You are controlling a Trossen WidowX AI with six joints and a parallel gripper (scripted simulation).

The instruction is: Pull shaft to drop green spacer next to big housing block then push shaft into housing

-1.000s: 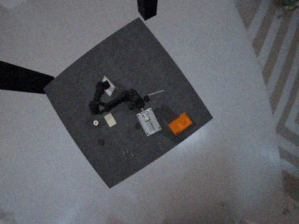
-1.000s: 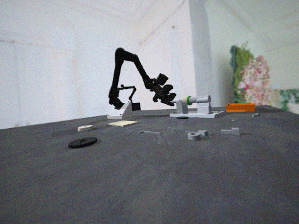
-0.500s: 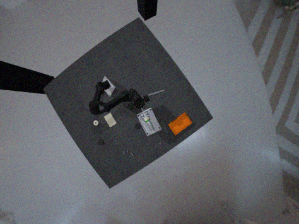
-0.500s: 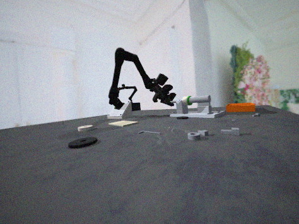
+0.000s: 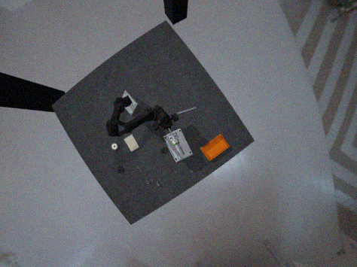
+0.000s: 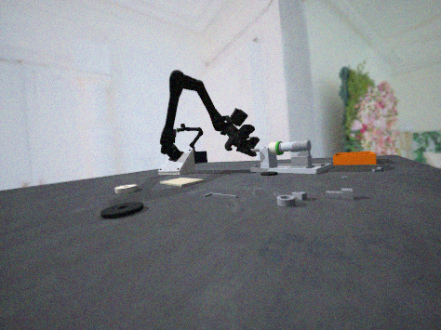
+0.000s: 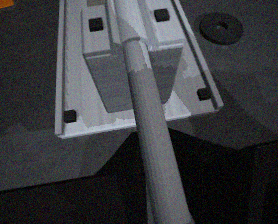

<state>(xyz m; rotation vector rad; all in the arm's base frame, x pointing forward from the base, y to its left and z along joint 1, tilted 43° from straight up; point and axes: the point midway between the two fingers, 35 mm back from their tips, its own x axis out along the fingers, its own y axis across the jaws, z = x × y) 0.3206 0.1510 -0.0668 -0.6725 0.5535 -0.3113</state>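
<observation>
The grey shaft lies 5 cm ahead of my gripper tip and 2 cm above it. From my gripper tip the other things lie so: cream spacer: 9 cm ahead, 1 cm to the right, 2 cm above; then cream tile: 7 cm behind, 33 cm to the right, 5 cm below; then green spacer: 12 cm ahead, 1 cm to the right, 2 cm above.
</observation>
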